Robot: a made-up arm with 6 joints. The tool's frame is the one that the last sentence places. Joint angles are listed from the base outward.
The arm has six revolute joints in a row. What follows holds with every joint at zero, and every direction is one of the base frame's. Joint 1 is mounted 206.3 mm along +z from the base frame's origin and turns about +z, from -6.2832 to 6.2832 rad. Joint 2 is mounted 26.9 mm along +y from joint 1 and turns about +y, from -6.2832 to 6.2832 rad. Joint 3 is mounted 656.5 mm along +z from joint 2 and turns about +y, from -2.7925 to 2.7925 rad. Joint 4 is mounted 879.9 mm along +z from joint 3 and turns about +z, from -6.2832 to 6.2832 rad. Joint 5 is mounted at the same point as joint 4 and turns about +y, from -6.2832 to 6.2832 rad. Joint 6 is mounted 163 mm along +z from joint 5 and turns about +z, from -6.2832 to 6.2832 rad. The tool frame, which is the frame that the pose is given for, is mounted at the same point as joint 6; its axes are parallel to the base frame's.
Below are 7 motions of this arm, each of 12 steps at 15 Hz.
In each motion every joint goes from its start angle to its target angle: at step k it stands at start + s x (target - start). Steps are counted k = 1, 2, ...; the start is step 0. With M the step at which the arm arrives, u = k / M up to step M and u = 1 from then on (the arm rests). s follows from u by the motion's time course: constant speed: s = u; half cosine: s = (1 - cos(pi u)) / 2; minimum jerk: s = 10 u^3 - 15 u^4 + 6 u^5.
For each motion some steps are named. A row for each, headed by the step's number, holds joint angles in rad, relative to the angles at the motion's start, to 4 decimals.
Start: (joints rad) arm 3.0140 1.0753 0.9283 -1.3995 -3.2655 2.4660
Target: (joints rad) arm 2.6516 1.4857 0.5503 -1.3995 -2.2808 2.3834
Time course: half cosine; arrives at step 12
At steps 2, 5, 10, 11, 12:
2: -0.0243 0.0275 -0.0253 0.0000 0.0660 -0.0055
5: -0.1343 0.1521 -0.1401 0.0000 0.3649 -0.0306
10: -0.3381 0.3829 -0.3527 0.0000 0.9187 -0.0771
11: -0.3562 0.4034 -0.3716 0.0000 0.9679 -0.0812
12: -0.3624 0.4104 -0.3780 0.0000 0.9847 -0.0826

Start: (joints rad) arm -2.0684 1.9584 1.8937 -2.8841 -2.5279 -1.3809
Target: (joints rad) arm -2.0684 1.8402 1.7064 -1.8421 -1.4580 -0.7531
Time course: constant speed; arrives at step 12
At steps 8, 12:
8: 0.0000 -0.0788 -0.1249 0.6947 0.7133 0.4185
12: 0.0000 -0.1182 -0.1873 1.0420 1.0699 0.6278

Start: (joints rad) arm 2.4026 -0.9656 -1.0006 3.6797 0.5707 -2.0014
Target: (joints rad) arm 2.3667 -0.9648 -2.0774 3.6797 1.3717 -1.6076
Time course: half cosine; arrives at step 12
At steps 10, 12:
10: -0.0335 0.0007 -1.0047 0.0000 0.7473 0.3674
12: -0.0359 0.0008 -1.0768 0.0000 0.8010 0.3938

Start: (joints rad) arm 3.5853 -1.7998 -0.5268 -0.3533 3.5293 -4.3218
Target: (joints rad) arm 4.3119 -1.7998 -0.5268 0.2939 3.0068 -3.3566
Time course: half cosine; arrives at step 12
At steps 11, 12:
11: 0.7142 0.0000 0.0000 0.6362 -0.5136 0.9488
12: 0.7266 0.0000 0.0000 0.6472 -0.5225 0.9652

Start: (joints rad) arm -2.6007 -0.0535 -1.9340 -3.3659 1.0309 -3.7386
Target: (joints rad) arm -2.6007 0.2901 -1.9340 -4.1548 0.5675 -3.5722
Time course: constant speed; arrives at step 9
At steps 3, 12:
3: 0.0000 0.1145 0.0000 -0.2630 -0.1545 0.0555
12: 0.0000 0.3436 0.0000 -0.7889 -0.4634 0.1664

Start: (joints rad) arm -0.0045 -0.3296 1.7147 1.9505 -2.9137 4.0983
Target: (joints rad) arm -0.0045 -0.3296 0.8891 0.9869 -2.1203 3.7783
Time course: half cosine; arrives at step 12
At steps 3, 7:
3: 0.0000 0.0000 -0.1209 -0.1411 0.1162 -0.0469
7: 0.0000 0.0000 -0.5196 -0.6065 0.4994 -0.2014

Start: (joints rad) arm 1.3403 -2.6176 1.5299 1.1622 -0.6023 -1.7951
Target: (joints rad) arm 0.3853 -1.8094 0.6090 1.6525 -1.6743 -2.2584
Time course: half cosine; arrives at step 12
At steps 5, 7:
5: -0.3539 0.2995 -0.3413 0.1817 -0.3973 -0.1717
7: -0.6011 0.5087 -0.5796 0.3086 -0.6747 -0.2916

